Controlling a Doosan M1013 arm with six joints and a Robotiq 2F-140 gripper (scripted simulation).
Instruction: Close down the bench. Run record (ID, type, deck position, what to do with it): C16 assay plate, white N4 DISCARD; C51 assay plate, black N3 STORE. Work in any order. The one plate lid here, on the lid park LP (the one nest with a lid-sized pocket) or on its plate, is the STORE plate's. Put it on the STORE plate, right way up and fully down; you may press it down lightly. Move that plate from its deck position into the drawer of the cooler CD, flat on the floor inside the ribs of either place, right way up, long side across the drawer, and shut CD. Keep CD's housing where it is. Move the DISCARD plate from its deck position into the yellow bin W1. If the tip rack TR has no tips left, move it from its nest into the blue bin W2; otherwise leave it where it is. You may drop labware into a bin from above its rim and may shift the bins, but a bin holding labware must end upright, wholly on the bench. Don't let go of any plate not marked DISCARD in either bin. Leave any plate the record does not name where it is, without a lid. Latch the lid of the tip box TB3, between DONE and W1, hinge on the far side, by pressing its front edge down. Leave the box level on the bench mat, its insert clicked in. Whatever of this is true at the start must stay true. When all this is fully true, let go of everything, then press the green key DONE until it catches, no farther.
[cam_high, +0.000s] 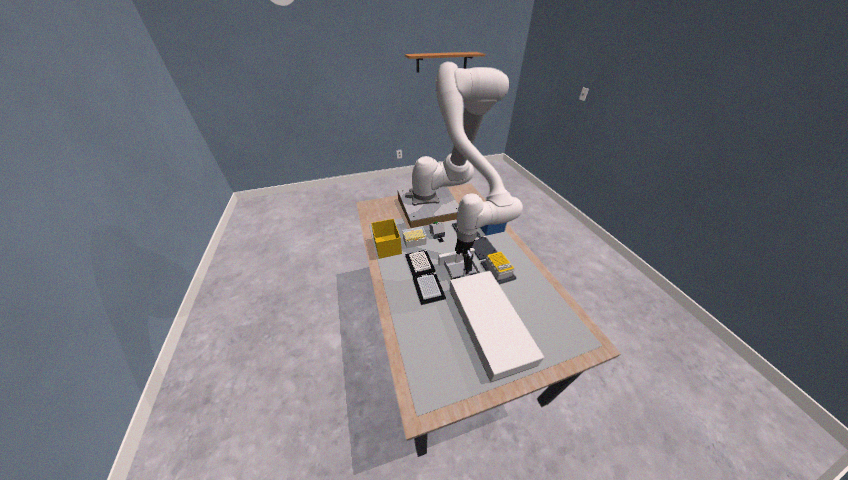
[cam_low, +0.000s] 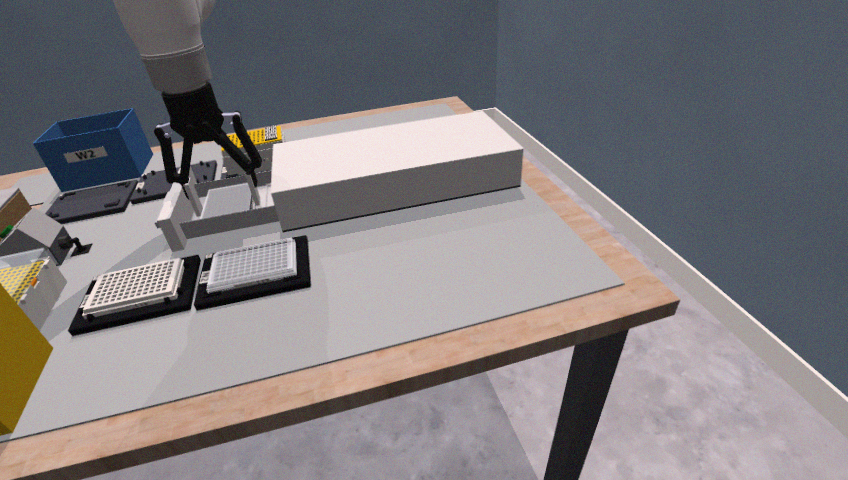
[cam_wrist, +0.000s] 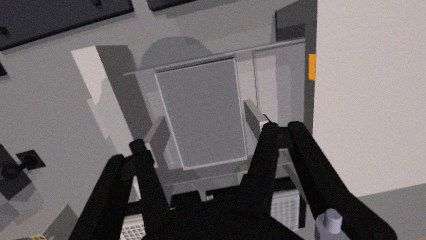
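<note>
My hand is 1 cm above the grey plate lid. From my hand the other things lie so: cooler drawer: 4 cm ahead, 2 cm below; white cooler CD: 17 cm ahead, 2 cm to the left, 1 cm below; black plate: 2 cm below.
</note>
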